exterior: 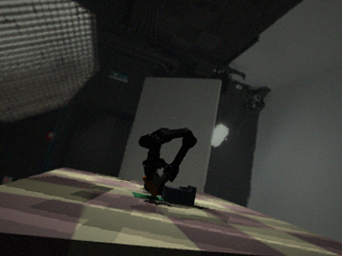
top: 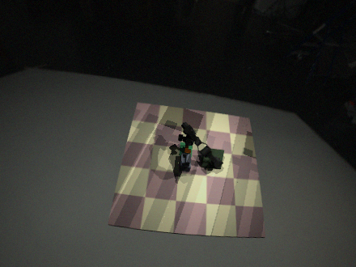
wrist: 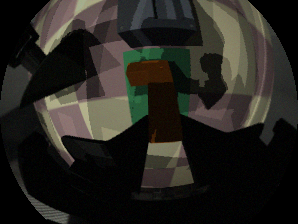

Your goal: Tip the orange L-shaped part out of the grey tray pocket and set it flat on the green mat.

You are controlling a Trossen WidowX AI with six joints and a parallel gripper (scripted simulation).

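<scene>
Right now the orange L-shaped part is 4 cm below my gripper tip, 2 cm to the left of it and 1 cm behind it. Round my gripper tip: green mat 9 cm below, 2 cm to the left.
</scene>
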